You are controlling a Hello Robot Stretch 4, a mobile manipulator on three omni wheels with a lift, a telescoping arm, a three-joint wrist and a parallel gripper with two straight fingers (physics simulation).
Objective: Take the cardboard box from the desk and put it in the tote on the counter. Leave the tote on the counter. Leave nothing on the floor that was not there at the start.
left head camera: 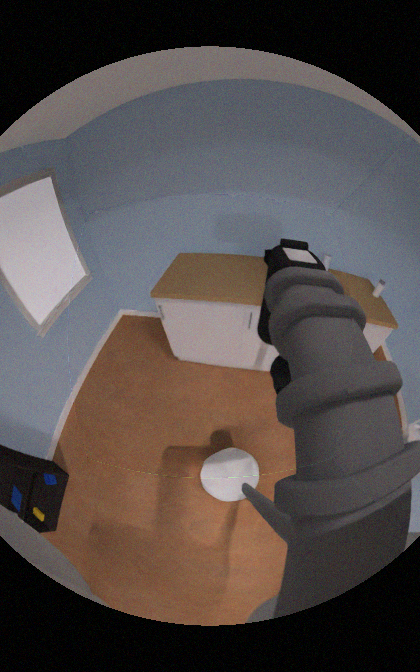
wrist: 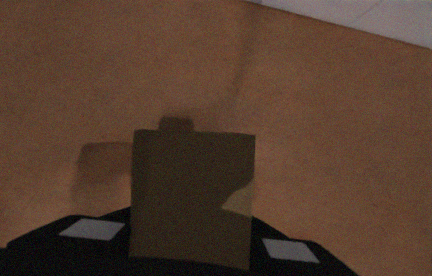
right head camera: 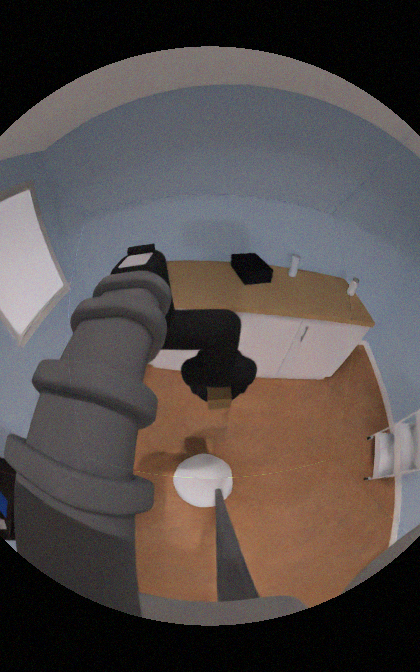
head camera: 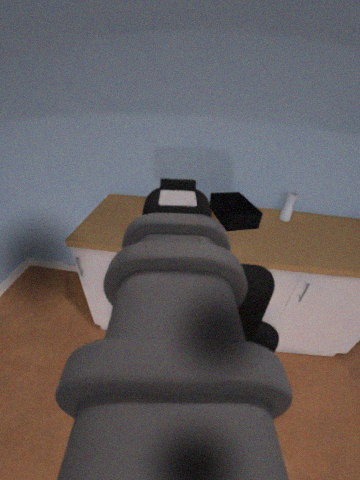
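Note:
The brown cardboard box is held between the fingers of my gripper, which is shut on it. In the wrist view the box hangs above the brown floor, with a lighter patch at its right edge. In the right head view the gripper points down in front of the counter, below the level of its top. The black tote stands on the wooden counter, near the wall. Its inside is too dark to make out. The arm hides the gripper in the head view and the tote in the left head view.
A white bottle stands right of the tote, and another white container stands farther right. A white cart is at the right wall. A dark shelf unit with blue and yellow things is at the left.

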